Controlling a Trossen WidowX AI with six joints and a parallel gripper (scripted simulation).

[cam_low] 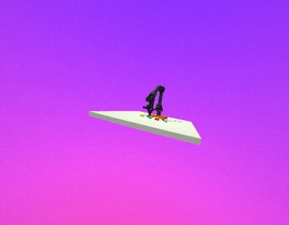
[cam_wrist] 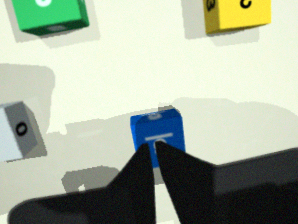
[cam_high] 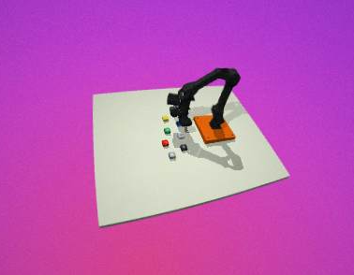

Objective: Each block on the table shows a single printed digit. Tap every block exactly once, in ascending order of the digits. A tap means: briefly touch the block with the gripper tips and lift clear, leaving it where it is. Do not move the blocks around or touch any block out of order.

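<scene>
Now: gripper tip 1 cm to the left of the blue block and 1 cm above it. The rest, counted from my gripper tip: yellow block (8 cm ahead, 6 cm to the right, 1 cm below); then green block (9 cm ahead, 5 cm to the left, 1 cm below); then white block (10 cm to the left, 2 cm ahead, 1 cm below).
</scene>
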